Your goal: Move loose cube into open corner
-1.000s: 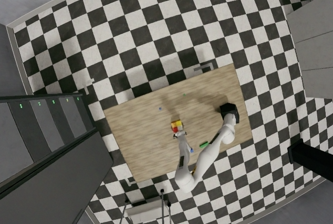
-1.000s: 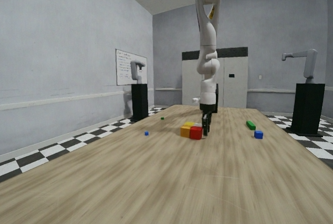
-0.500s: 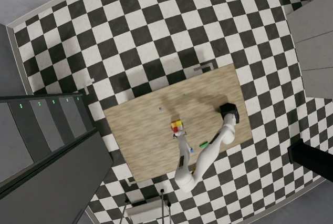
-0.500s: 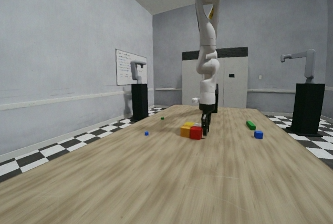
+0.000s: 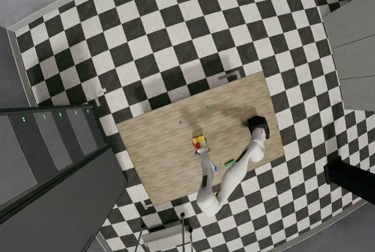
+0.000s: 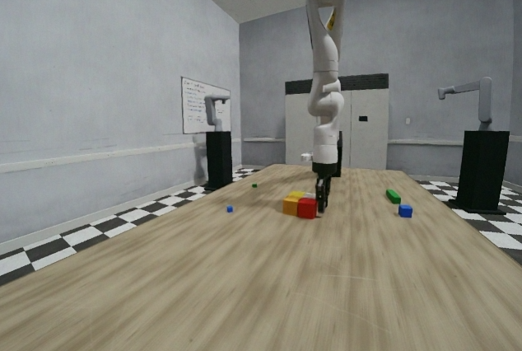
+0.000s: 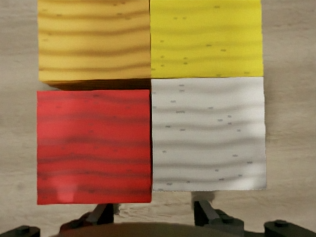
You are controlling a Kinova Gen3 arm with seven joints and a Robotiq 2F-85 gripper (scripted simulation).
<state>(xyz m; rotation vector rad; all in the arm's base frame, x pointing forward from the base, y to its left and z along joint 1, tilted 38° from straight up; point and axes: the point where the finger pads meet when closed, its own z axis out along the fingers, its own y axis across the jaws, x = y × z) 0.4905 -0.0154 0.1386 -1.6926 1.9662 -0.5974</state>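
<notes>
My gripper is now 2 cm short of the red cube, 4 cm to the left of it and 1 cm above it. From my hand the other things lie so: green block (19 cm behind, 27 cm to the left, 2 cm below).
</notes>
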